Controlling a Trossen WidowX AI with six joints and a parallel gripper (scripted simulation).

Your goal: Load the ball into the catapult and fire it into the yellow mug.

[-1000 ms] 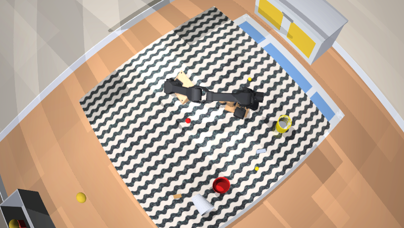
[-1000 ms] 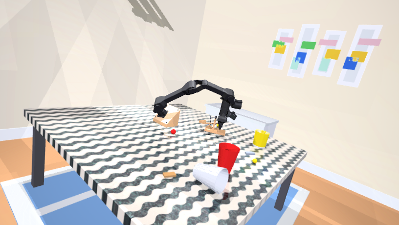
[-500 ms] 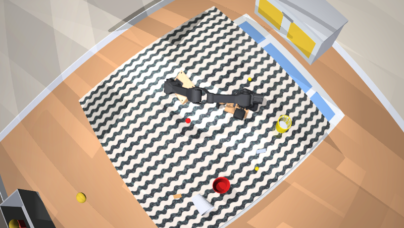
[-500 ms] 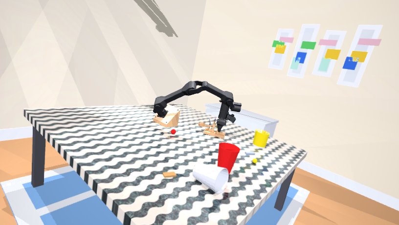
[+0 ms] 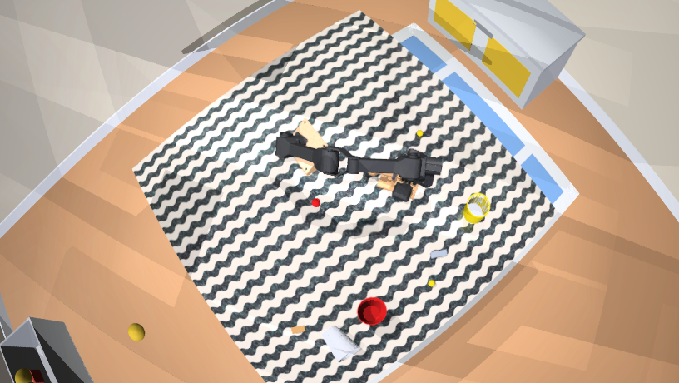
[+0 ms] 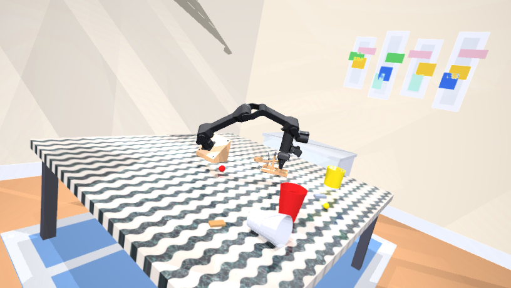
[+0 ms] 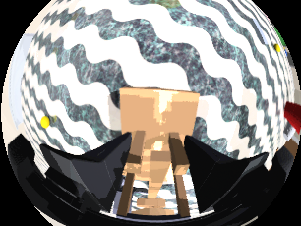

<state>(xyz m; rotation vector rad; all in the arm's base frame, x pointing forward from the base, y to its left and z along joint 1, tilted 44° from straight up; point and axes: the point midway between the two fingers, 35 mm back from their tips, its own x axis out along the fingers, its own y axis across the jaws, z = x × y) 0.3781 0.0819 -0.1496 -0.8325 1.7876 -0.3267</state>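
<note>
Right now my gripper tip is 270 mm to the left of the red ball, 190 mm past it and 20 mm above it. Also, from my gripper tip: yellow mug (260 mm ahead, 100 mm to the left, 10 mm below); then grey block (260 mm ahead, 100 mm to the right, 30 mm below); then wooden catapult (70 mm behind, 20 mm to the right, 20 mm above).
</note>
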